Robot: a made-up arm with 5 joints. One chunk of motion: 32 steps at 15 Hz.
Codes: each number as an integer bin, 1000 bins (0 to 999) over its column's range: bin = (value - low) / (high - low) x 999, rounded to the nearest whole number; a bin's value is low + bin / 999 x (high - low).
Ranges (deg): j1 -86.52..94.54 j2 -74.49..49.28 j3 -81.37..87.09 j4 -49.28..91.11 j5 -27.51..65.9
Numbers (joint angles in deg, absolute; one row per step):
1: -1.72 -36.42 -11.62 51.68 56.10
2: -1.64 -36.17 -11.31 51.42 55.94
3: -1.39 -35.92 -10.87 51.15 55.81
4: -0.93 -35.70 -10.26 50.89 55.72
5: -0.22 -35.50 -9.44 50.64 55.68
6: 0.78 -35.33 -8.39 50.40 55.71
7: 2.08 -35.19 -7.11 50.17 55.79
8: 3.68 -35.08 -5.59 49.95 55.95
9: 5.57 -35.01 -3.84 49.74 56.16
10: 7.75 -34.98 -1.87 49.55 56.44
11: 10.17 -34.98 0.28 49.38 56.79
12: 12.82 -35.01 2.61 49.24 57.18
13: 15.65 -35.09 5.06 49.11 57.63
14: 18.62 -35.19 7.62 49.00 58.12
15: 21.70 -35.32 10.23 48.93 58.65
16: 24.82 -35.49 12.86 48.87 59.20
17: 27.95 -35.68 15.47 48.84 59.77
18: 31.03 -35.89 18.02 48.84 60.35
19: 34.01 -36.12 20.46 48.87 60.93
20: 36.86 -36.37 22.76 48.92 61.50
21: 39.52 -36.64 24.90 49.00 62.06
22: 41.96 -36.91 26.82 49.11 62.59
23: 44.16 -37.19 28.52 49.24 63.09
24: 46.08 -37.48 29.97 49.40 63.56
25: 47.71 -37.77 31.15 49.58 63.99
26: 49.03 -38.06 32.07 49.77 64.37
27: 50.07 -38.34 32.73 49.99 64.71
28: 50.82 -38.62 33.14 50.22 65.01
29: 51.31 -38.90 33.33 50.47 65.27
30: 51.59 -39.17 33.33 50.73 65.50
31: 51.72 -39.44 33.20 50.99 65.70
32: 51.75 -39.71 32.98 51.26 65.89
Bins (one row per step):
1: 468 307 414 718 894
2: 468 309 415 717 892
3: 470 311 418 715 891
4: 472 313 422 713 890
5: 476 315 427 711 890
6: 482 316 433 709 890
7: 489 317 440 708 891
8: 498 318 449 706 893
9: 508 319 460 705 895
10: 520 319 471 703 898
11: 533 319 484 702 902
12: 548 319 498 701 906
13: 564 318 513 700 911
14: 580 317 528 699 916
15: 597 316 543 699 921
16: 614 315 559 698 927
17: 632 313 574 698 933
18: 649 312 589 698 940
19: 665 310 604 698 946
20: 681 308 618 699 952
21: 695 306 630 699 958
22: 709 303 642 700 964
23: 721 301 652 701 969
24: 732 299 660 702 974
25: 741 296 667 703 979
26: 748 294 673 705 983
27: 754 292 677 706 986
28: 758 290 679 708 989
29: 760 287 680 710 992
30: 762 285 680 712 995
31: 763 283 679 714 997
32: 763 281 678 715 999

